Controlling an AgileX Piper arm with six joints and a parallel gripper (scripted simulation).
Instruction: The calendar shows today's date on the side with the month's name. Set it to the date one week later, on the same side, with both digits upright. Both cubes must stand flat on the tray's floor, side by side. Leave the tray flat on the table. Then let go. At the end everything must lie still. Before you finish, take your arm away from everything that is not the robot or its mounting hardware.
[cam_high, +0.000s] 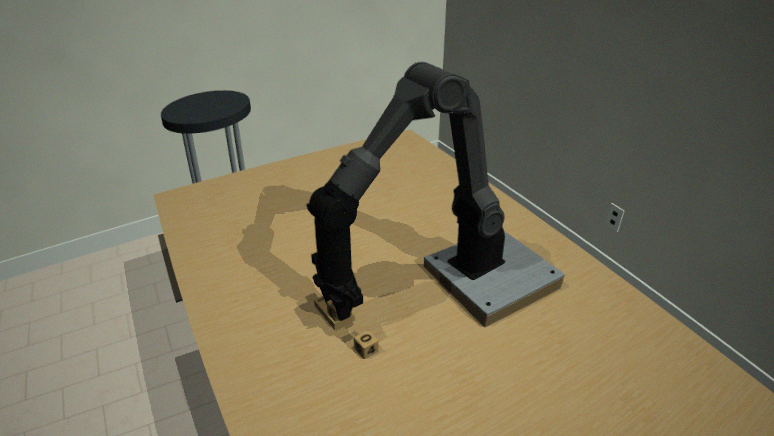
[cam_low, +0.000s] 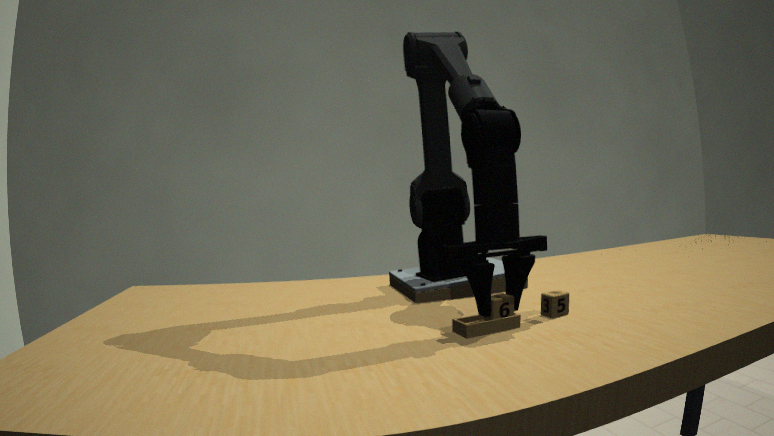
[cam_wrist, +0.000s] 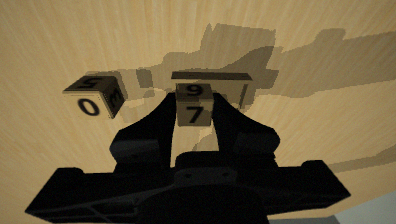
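The small wooden tray lies 2 cm to the right of my hand and 2 cm below it.
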